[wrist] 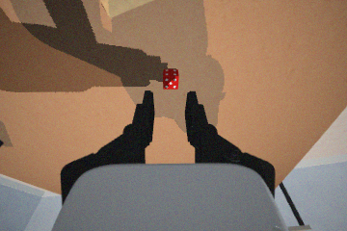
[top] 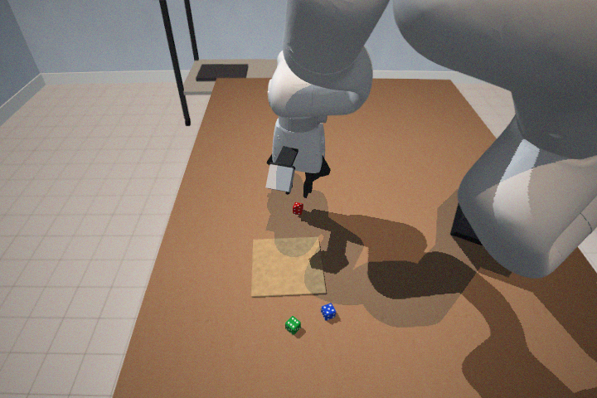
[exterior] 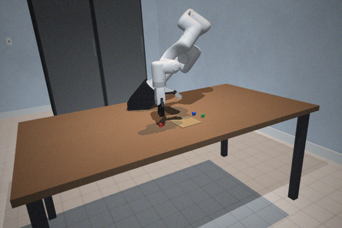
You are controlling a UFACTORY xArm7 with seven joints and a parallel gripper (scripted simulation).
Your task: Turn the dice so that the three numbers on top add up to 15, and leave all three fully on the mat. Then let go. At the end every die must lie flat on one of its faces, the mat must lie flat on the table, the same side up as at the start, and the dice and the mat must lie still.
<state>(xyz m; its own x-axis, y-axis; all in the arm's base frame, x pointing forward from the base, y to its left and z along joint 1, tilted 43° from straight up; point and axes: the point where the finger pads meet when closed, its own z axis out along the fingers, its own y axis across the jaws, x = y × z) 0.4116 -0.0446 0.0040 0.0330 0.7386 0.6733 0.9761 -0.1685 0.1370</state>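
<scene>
Right now the red die is 10 mm to the right of my hand and 80 mm below it. Round my hand: blue die 110 mm behind, 240 mm to the left, 80 mm below; then tan mat 10 mm behind, 150 mm to the left, 90 mm below; then green die 60 mm behind, 280 mm to the left, 80 mm below.
</scene>
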